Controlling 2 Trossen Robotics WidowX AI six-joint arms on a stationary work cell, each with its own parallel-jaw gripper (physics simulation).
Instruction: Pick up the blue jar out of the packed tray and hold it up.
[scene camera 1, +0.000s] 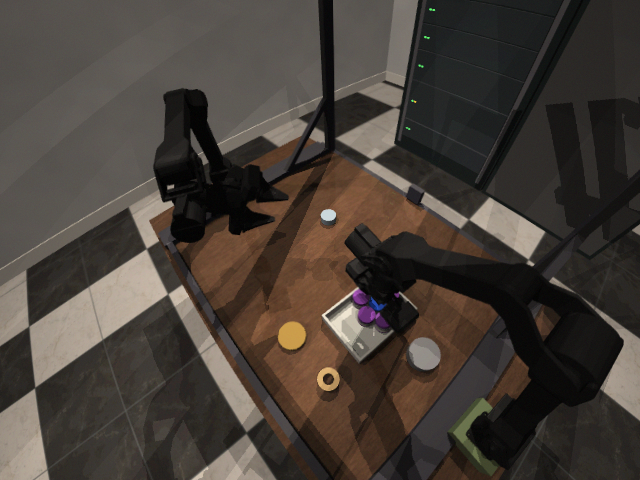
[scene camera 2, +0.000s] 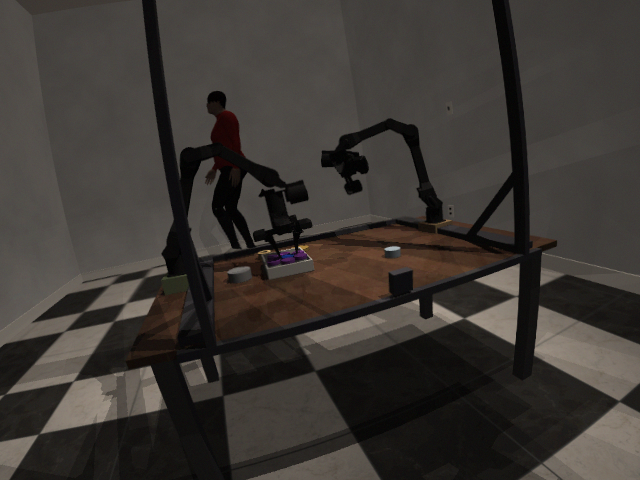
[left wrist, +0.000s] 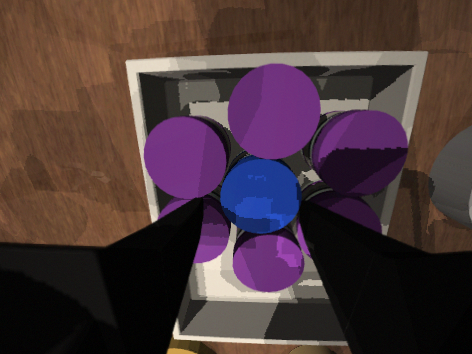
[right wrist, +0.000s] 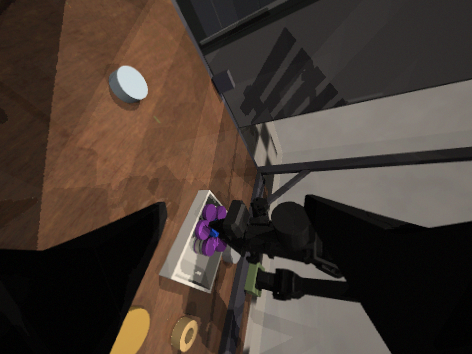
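Pixels of known places: left gripper, between the fingertips: (scene camera 1: 375, 302) (scene camera 2: 288, 255) (left wrist: 251, 207) (right wrist: 214, 229); right gripper, between the fingertips: (scene camera 1: 281, 209) (scene camera 2: 345, 183) (right wrist: 236, 204); left arm's base, origin of its link: (scene camera 1: 487, 435) (scene camera 2: 179, 273) (right wrist: 259, 279); right arm's base, origin of its link: (scene camera 2: 435, 221).
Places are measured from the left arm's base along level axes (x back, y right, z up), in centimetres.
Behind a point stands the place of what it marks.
The blue jar (scene camera 1: 377, 303) (left wrist: 260, 195) {x -35.6, y 2.8, z -0.6 cm} (right wrist: 214, 233) {x -35.5, y 1.3, z -0.6 cm} stands upright in the white tray (scene camera 2: 289, 269) {x -34.8, y 9.5, z -3.1 cm} (left wrist: 170, 64) {x -40.1, y 9.0, z -1.5 cm}, its lid up, ringed closely by several purple-lidded jars (scene camera 1: 366, 315) {x -34.8, y -1.9, z -0.6 cm} (left wrist: 274, 111) {x -35.1, y 6.9, z -0.6 cm}. My left gripper (scene camera 2: 287, 254) {x -36.0, y 2.0, z -0.7 cm} (left wrist: 251, 207) {x -36.0, y 2.0, z -0.7 cm} is partly open, pointing down into the tray. In the left wrist view its fingertips lie on either side of the blue lid, the right one close to the lid's edge, the left one over a purple lid with a small gap to the blue. Contact cannot be told. My right gripper (scene camera 1: 279, 208) {x -60.5, y -6.6, z 18.6 cm} is wide open and empty, high above the table.
A grey disc (scene camera 1: 424, 353) {x -19.6, y 2.9, z -2.0 cm} (scene camera 2: 239, 274) {x -19.7, y 6.7, z -2.4 cm} stands beside the tray. A yellow disc (scene camera 1: 292, 335) {x -42.7, y -18.9, z -3.8 cm}, a tan ring (scene camera 1: 328, 379) {x -30.2, y -18.0, z -3.7 cm} (right wrist: 185, 334) {x -30.5, y -17.9, z -2.5 cm} and a pale blue cylinder (scene camera 1: 328, 217) {x -66.8, y 10.9, z -2.6 cm} (scene camera 2: 392, 252) {x -66.6, y 13.8, z -3.2 cm} (right wrist: 131, 84) {x -67.6, y 11.0, z -2.6 cm} are on the table. Dark frame posts (scene camera 2: 509, 129) {x -97.3, y 34.6, z 30.2 cm} rise at its edges.
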